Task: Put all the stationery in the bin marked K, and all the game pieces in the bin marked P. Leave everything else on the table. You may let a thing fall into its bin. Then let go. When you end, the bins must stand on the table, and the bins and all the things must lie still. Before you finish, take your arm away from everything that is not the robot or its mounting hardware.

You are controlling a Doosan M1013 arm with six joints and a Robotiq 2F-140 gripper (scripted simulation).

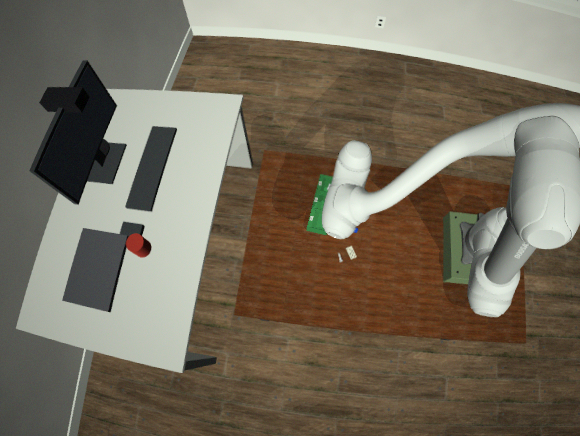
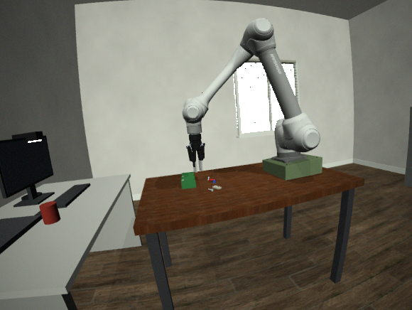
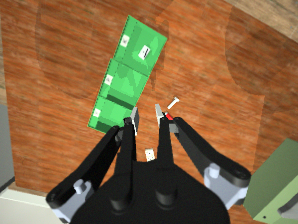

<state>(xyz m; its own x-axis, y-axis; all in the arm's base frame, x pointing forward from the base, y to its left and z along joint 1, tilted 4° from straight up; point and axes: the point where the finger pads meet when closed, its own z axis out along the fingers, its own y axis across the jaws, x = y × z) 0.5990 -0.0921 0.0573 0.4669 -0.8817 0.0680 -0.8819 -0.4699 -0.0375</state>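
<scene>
Now: the white domino 70 mm behind my hand, 160 mm to the left of it and 100 mm below it. Also, from my hand: blue die (80 mm behind, 70 mm to the left, 90 mm below); then red piece (80 mm behind, 20 mm to the left, 100 mm below).
</scene>
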